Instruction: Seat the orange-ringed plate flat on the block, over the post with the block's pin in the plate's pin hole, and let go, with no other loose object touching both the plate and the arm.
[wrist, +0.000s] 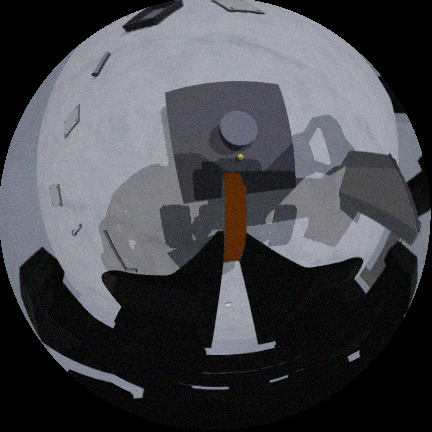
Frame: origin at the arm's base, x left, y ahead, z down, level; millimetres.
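Seen in the pictures: gripper, fingertip midpoint: (229, 235).
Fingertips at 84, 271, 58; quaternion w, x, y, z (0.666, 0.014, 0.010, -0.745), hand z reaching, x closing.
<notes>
Pixels of each thing's top centre, then the offset from my fingertips to it, as dx, dy, dz. "*": a spot on its surface instead.
- orange-ringed plate, middle of its top: (237, 240) -13, +1, -27
- dark grey block, middle of its top: (238, 126) -84, +0, +25
- small yellow pin, surface spot: (240, 157) * -59, -7, +37
- thin bent rod, middle of its top: (118, 253) +97, +168, +61
The orange-ringed plate (235, 217) stands on edge between the fingertips, its orange rim toward the camera and its faces turned sideways. My gripper (229, 235) is shut on the plate across its thickness. The dark grey block (195, 110) lies ahead of the fingers, beyond the plate. Its round post (239, 128) stands up from the top face. A small yellow pin (240, 157) shows on the block between the post and the plate. The plate is off the post and tilted upright, not flat. Its holes are hidden, and its lower edge's contact cannot be told.
A grey box-like object (375, 187) is at the right, near the right finger. A dark rectangular object (152, 16) is at the upper left. Small flat pieces (101, 64) (72, 121) (56, 195) lie along the left. A thin bent rod (117, 252) lies near the left finger.
</notes>
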